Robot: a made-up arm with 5 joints.
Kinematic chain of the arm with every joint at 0, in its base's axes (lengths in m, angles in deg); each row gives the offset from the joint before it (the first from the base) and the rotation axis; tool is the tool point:
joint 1: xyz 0 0 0.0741 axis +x
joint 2: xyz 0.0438 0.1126 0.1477 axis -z
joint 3: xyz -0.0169 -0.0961 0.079 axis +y
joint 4: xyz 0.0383 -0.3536 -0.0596 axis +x
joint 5: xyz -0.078 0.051 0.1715 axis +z
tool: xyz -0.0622 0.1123 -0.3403
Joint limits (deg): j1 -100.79..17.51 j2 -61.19..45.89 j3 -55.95..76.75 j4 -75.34..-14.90 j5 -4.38..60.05
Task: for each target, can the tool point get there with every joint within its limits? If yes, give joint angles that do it. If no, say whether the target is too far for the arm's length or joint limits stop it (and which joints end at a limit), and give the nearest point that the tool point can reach.
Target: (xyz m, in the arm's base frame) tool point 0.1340 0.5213 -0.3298
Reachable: no: joint limits stop it (at a limit: joint 2, joint 3, joint 4, joint 5) | nearest point 0.4067 0.0677 0.0217 | short by 0.635 m
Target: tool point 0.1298 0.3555 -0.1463
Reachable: no: joint limits stop it (at a limit: joint 2, joint 3, joint 4, joint 5) | nearest point 0.4067 0.0727 0.0290 | short by 0.433 m
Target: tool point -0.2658 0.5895 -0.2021
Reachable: no: joint limits stop it (at a limit: joint 1, joint 2, joint 3, joint 4) | nearest point -0.4390 0.3011 -0.0422 | short by 0.372 m
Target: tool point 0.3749 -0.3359 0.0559
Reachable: yes | joints -7.12 -34.68 -28.72 -70.02 1.80
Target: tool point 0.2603 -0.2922 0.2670
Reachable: yes | joints -36.55 -48.93 15.78 -46.82 7.13
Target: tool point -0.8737 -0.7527 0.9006
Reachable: no: too far | nearest point -0.4178 -0.3225 0.4282 | short by 0.785 m
